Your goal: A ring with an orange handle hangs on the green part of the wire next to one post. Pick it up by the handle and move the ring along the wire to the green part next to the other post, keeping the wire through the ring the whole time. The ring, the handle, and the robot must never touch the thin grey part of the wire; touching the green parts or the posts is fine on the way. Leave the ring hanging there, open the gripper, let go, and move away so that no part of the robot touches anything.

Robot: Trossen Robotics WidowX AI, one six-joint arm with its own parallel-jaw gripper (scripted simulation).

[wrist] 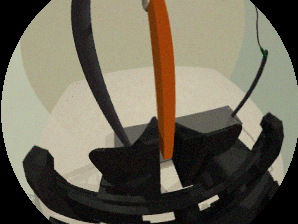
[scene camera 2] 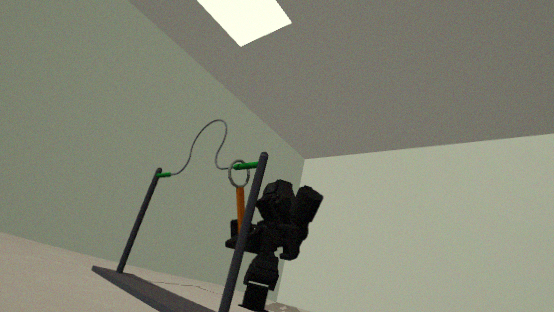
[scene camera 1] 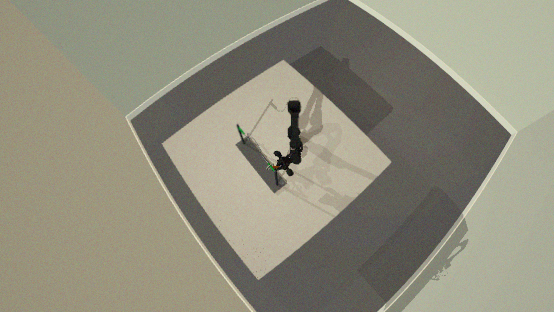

Labels:
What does my gripper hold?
A ring.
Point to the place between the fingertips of my gripper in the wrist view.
157, 119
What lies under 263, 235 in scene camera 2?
My gripper.

